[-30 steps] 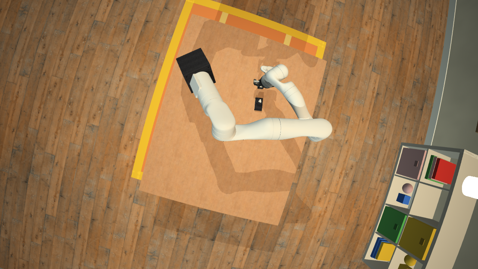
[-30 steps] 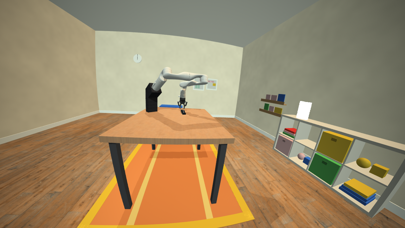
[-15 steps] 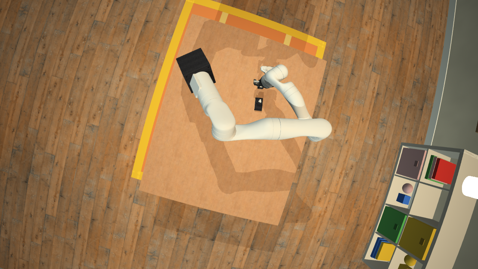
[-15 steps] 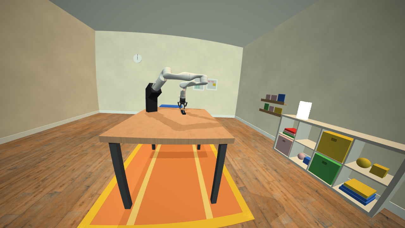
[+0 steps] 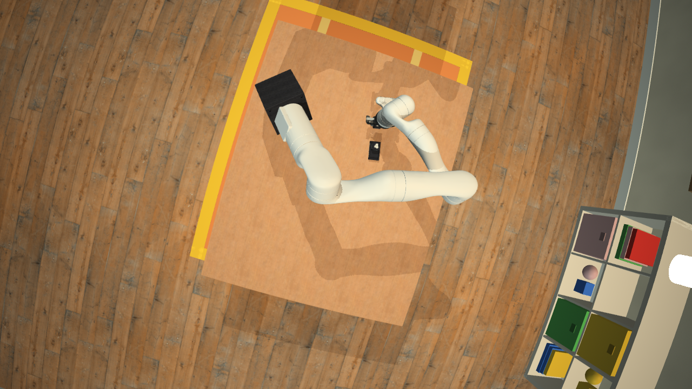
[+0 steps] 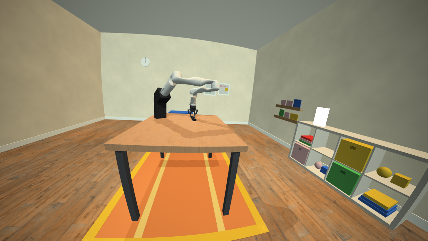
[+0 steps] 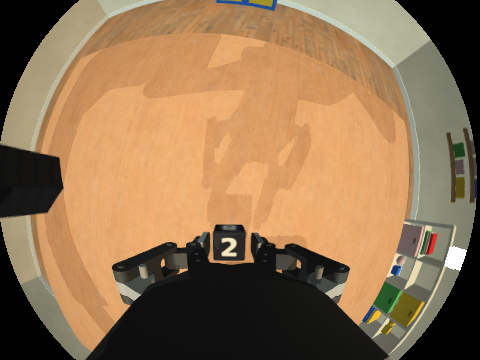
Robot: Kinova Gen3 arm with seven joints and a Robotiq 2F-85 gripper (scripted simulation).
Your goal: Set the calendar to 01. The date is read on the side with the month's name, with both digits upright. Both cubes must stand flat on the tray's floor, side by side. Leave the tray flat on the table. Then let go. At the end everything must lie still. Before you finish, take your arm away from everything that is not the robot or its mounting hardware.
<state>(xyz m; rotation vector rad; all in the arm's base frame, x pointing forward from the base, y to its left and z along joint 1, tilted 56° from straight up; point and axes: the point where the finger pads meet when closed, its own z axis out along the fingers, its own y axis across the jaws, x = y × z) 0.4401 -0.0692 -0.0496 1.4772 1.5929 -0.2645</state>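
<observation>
Right now the black digit cube is 2 cm below my hand. Round my hand: black calendar tray: 11 cm to the right, 2 cm below, 2 cm behind.
</observation>
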